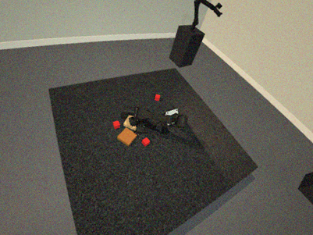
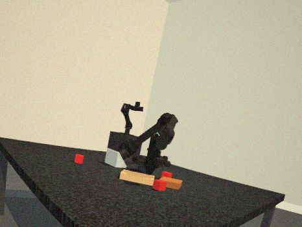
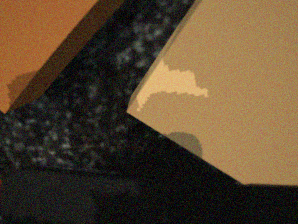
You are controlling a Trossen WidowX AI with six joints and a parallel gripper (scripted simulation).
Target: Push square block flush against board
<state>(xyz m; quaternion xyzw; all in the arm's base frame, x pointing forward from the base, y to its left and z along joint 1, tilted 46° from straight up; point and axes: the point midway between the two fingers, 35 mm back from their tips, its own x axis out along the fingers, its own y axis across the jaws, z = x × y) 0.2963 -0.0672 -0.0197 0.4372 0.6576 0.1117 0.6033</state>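
My gripper tip is now 80 mm to the left of the tan flat board. Round my gripper tip: orange square block 110 mm ahead, 30 mm to the left.
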